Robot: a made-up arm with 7 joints. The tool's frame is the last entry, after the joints.
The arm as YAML. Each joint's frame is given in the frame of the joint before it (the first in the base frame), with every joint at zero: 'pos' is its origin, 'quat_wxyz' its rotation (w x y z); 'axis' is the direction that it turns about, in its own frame. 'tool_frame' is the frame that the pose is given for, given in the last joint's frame.
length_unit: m
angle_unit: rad
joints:
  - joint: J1
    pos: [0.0, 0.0, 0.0]
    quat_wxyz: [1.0, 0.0, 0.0, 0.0]
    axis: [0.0, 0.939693, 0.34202]
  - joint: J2
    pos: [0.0, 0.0, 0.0]
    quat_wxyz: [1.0, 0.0, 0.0, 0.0]
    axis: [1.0, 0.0, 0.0]
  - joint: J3
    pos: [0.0, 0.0, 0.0]
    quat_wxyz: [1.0, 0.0, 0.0, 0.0]
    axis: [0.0, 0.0, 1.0]
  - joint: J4
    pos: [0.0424, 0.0, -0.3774]
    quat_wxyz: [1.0, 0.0, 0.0, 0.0]
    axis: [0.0, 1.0, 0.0]
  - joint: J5
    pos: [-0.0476, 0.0, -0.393]
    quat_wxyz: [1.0, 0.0, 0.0, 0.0]
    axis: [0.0, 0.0, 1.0]
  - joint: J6
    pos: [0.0, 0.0, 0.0]
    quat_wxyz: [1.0, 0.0, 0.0, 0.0]
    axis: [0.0, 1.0, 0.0]
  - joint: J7
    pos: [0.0, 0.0, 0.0]
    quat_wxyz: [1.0, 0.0, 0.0, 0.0]
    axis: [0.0, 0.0, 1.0]
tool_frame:
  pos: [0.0, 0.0, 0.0]
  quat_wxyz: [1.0, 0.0, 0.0, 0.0]
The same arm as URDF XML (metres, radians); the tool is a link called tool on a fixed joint. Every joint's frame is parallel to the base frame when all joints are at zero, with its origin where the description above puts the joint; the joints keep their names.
<robot name="arm">
<joint name="tool_fixed" type="fixed"><parent link="link7"/><child link="tool"/><origin xyz="0 0 0" rpy="0 0 0"/></joint>
<joint name="J7" type="continuous"><parent link="link6"/><child link="link7"/><origin xyz="0 0 0" rpy="0 0 0"/><axis xyz="0 0 1"/></joint>
<joint name="J6" type="continuous"><parent link="link5"/><child link="link6"/><origin xyz="0 0 0" rpy="0 0 0"/><axis xyz="0 1 0"/></joint>
<joint name="J5" type="continuous"><parent link="link4"/><child link="link5"/><origin xyz="-0.0476 0 -0.393" rpy="0 0 0"/><axis xyz="0 0 1"/></joint>
<joint name="J4" type="continuous"><parent link="link3"/><child link="link4"/><origin xyz="0.0424 0 -0.3774" rpy="0 0 0"/><axis xyz="0 1 0"/></joint>
<joint name="J3" type="continuous"><parent link="link2"/><child link="link3"/><origin xyz="0 0 0" rpy="0 0 0"/><axis xyz="0 0 1"/></joint>
<joint name="J2" type="continuous"><parent link="link1"/><child link="link2"/><origin xyz="0 0 0" rpy="0 0 0"/><axis xyz="1 0 0"/></joint>
<joint name="J1" type="continuous"><parent link="base"/><child link="link1"/><origin xyz="0 0 0" rpy="0 0 0"/><axis xyz="0 0.9397 0.342"/></joint>
<link name="base"/>
<link name="link1"/>
<link name="link2"/>
<link name="link3"/>
<link name="link4"/>
<link name="link5"/>
<link name="link6"/>
<link name="link7"/>
<link name="tool"/>
</robot>

